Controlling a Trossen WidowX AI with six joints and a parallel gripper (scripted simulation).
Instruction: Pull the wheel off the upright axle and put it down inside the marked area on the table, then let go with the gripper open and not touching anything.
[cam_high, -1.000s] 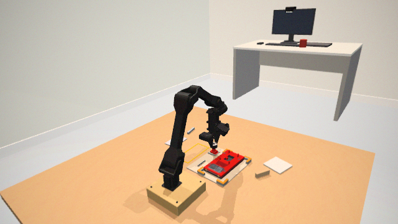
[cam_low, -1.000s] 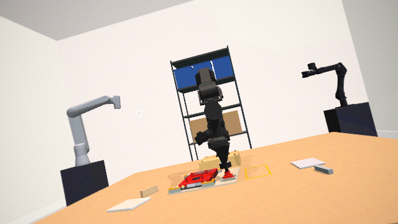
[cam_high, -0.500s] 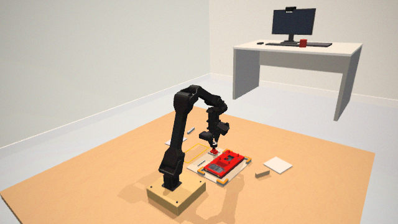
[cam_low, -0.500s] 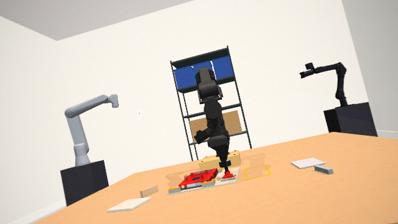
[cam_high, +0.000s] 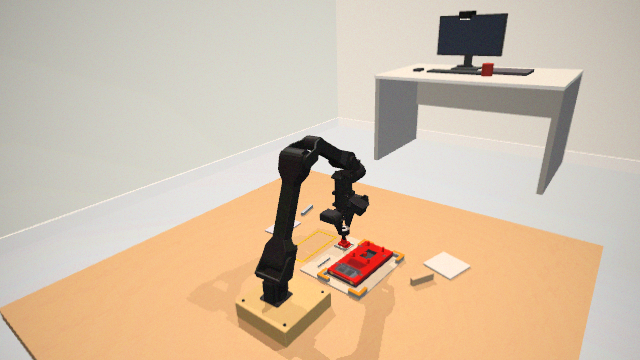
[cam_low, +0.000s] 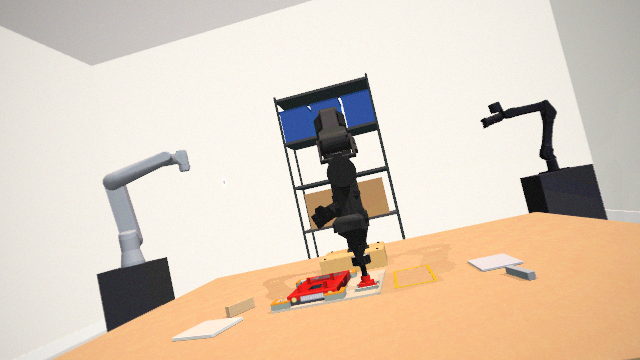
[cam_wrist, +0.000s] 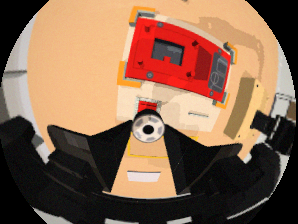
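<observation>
Now: the upright axle 3 cm below my gripper tip. Round my gripper tip: small block: 4 cm behind, 29 cm to the right, 5 cm below; then white plate: 8 cm ahead, 32 cm to the right, 6 cm below; then black wheel: right at my gripper tip.
</observation>
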